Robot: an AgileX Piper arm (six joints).
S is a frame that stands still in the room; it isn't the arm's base.
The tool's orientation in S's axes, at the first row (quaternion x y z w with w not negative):
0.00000 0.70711 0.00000 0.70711
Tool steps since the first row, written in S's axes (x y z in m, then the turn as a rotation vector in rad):
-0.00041 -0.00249 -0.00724 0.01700 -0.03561 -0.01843
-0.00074 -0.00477 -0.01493 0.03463 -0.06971 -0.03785
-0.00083 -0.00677 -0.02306 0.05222 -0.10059 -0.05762
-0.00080 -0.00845 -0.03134 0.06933 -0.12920 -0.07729
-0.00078 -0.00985 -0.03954 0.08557 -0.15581 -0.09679
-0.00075 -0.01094 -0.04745 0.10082 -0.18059 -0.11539
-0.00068 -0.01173 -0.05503 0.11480 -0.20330 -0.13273
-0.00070 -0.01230 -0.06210 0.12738 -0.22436 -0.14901
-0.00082 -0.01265 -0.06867 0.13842 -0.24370 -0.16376
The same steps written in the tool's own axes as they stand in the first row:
0.00724 -0.00249 -0.00041 0.01843 -0.03561 0.01700
0.01493 -0.00477 -0.00074 0.03785 -0.06971 0.03463
0.02306 -0.00677 -0.00083 0.05762 -0.10059 0.05222
0.03134 -0.00845 -0.00080 0.07729 -0.12920 0.06933
0.03954 -0.00985 -0.00078 0.09679 -0.15581 0.08557
0.04745 -0.01094 -0.00075 0.11539 -0.18059 0.10082
0.05503 -0.01173 -0.00068 0.13273 -0.20330 0.11480
0.06210 -0.01230 -0.00070 0.14901 -0.22436 0.12738
0.06867 -0.01265 -0.00082 0.16376 -0.24370 0.13842

